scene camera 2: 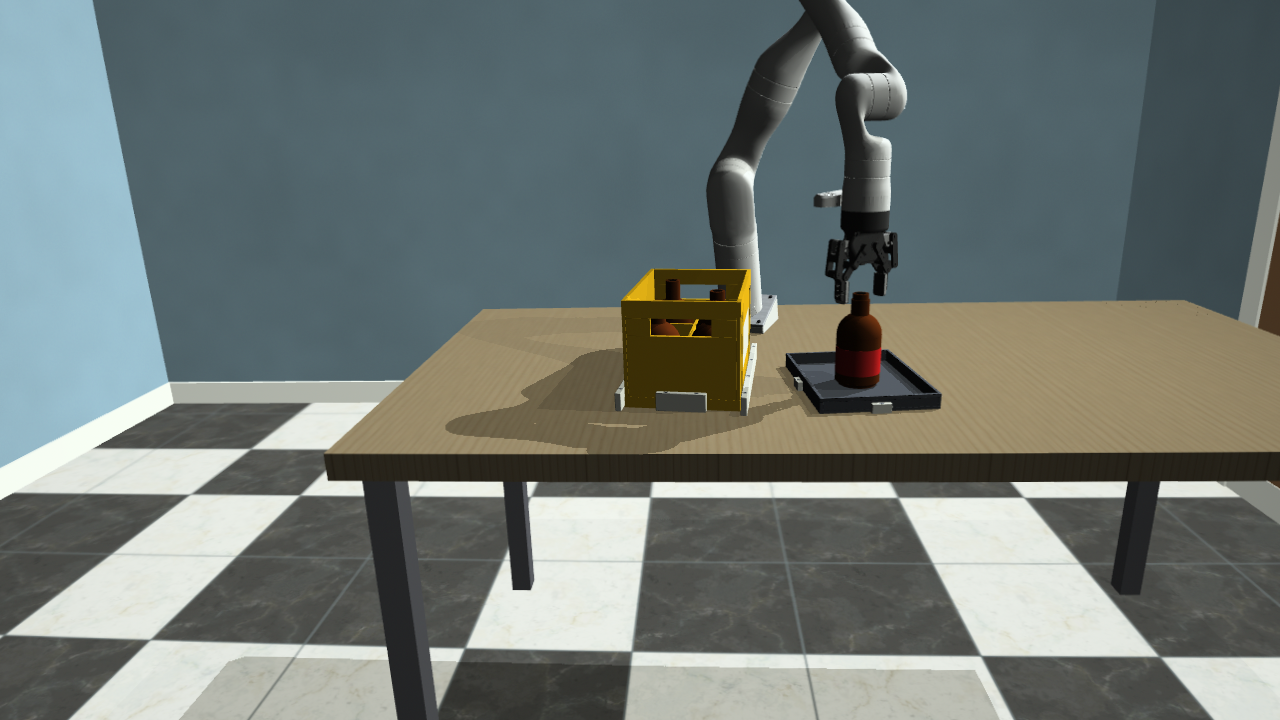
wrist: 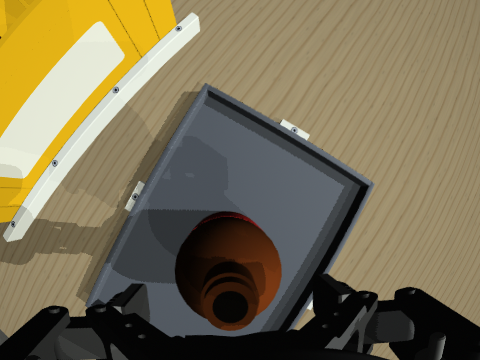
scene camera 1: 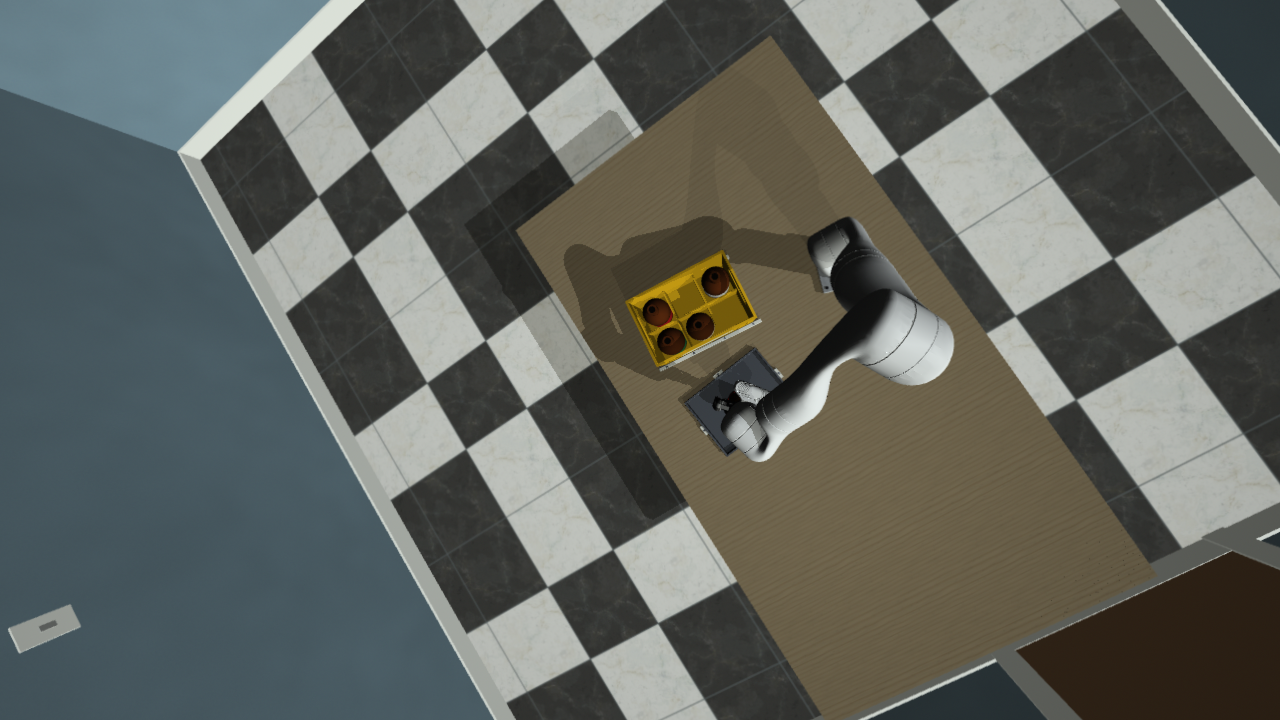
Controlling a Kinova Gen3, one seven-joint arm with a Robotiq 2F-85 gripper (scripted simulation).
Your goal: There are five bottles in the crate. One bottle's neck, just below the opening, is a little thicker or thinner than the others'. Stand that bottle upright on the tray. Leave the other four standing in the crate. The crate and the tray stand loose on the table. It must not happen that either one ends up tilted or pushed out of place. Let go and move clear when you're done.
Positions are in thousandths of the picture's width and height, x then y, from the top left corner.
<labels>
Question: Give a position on a yellow crate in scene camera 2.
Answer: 560, 508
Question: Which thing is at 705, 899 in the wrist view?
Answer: My gripper.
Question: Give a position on a yellow crate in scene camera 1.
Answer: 535, 405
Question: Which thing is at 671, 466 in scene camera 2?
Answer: A brown bottle.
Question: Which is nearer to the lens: the brown bottle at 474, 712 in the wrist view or the yellow crate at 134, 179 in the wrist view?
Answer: The brown bottle.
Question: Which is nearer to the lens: the yellow crate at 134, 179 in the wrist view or the dark tray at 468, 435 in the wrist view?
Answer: The yellow crate.
</labels>
